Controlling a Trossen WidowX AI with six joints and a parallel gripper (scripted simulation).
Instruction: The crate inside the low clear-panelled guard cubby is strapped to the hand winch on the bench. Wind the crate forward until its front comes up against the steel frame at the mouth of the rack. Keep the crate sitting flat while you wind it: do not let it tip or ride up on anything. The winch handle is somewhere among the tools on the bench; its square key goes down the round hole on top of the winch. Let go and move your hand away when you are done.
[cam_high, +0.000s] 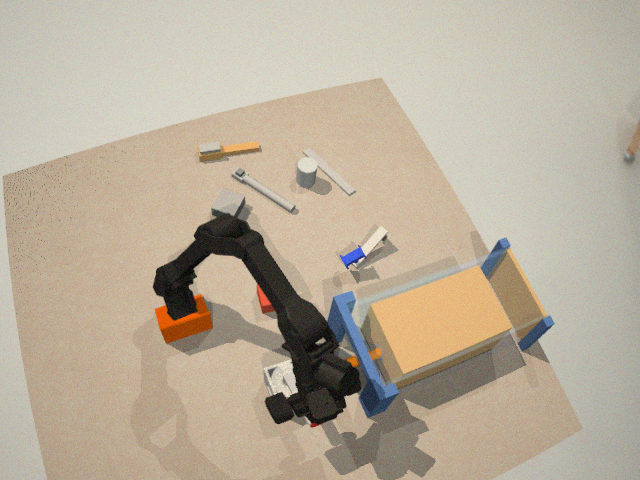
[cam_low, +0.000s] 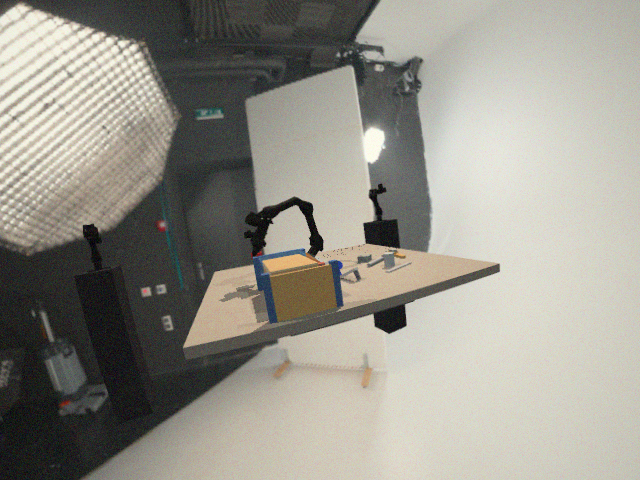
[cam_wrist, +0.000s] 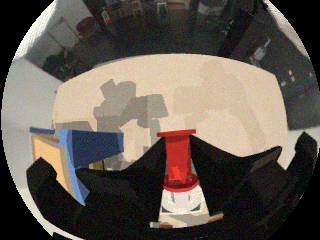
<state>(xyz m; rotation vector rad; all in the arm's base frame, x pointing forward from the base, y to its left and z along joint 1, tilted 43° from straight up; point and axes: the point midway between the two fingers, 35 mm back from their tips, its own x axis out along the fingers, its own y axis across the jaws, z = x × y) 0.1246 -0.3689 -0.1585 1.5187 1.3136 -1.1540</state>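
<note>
Now: the red-knobbed winch handle 60 mm to the left of my gripper tip and 40 mm below it. From my gripper tip the other things lie so: hand winch: 10 mm behind, 110 mm to the left, 110 mm below; then blue steel frame: 160 mm ahead, 100 mm to the left, 40 mm below; then red knob: 20 mm to the left, 10 mm below.
</note>
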